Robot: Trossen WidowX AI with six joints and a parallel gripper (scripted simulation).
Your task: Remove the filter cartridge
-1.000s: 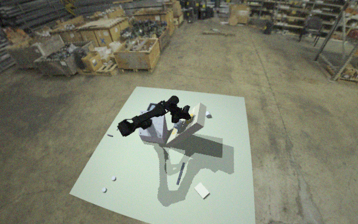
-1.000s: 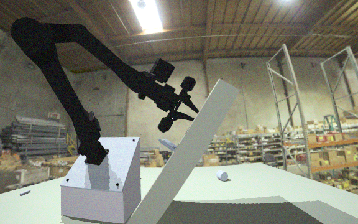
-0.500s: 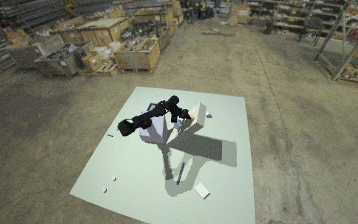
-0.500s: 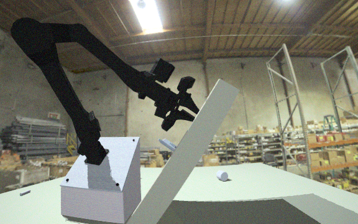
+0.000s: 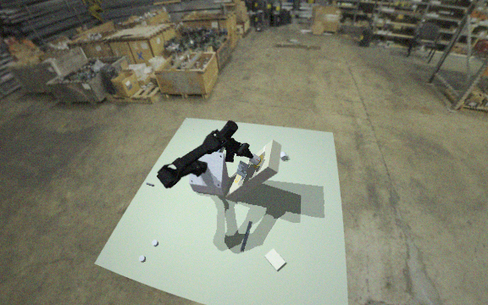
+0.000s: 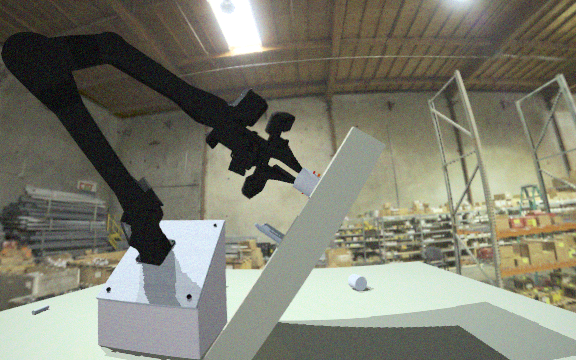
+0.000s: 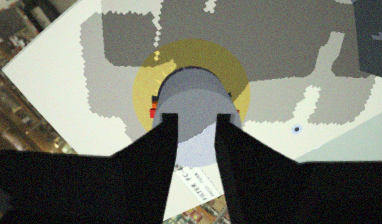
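My gripper tip is 39 cm past the grey-blue tray, 30 cm above it and 26 cm to the right of it. Also, from my gripper tip: round filter cartridge 1 cm below, 1 cm ahead.
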